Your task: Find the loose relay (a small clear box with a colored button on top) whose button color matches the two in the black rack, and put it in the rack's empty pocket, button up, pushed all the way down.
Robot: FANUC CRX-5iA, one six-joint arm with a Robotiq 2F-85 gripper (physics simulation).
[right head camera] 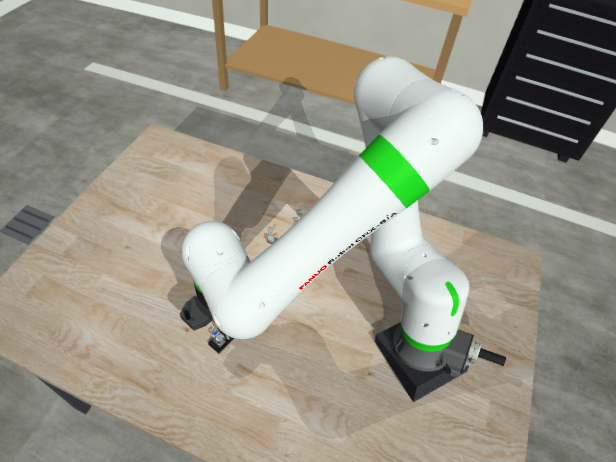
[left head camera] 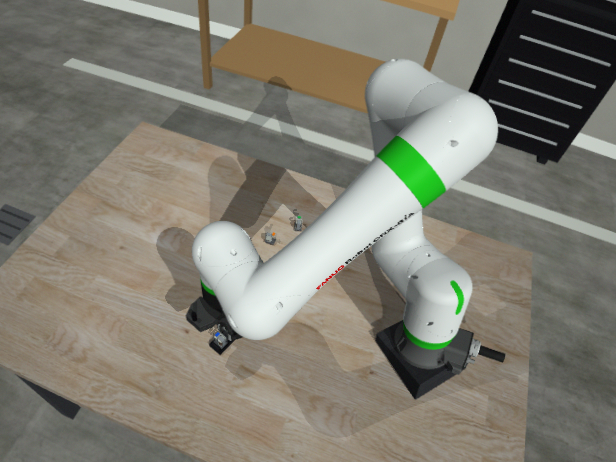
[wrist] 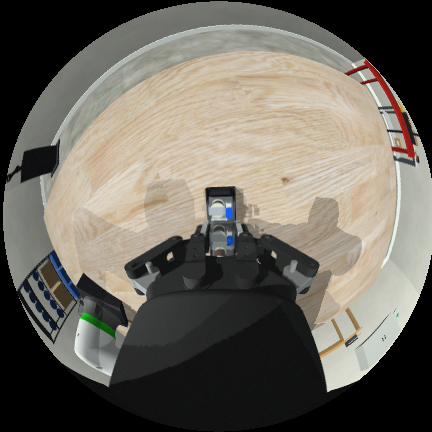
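The black rack (left head camera: 218, 350) (right head camera: 218, 349) (wrist: 220, 190) stands on the table below my wrist. A clear relay with a blue button (left head camera: 220, 340) (right head camera: 219, 339) (wrist: 217, 210) sits upright in its end pocket. My gripper (wrist: 221, 227) is shut on another blue-button relay (wrist: 221, 239), button up, over the rack and in line with it. How deep this relay sits in a pocket is hidden. Part of a further relay (wrist: 220, 252) shows behind it, close to the gripper body. The head views mostly hide the fingers behind the arm.
A loose relay with an orange button (left head camera: 270, 237) (right head camera: 271, 237) and one with a green button (left head camera: 298, 224) (right head camera: 300, 218) are farther back on the wooden table (left head camera: 125, 200) (right head camera: 130, 200). The arm's forearm passes close beside them in the head views and partly covers the green one in the right head view.
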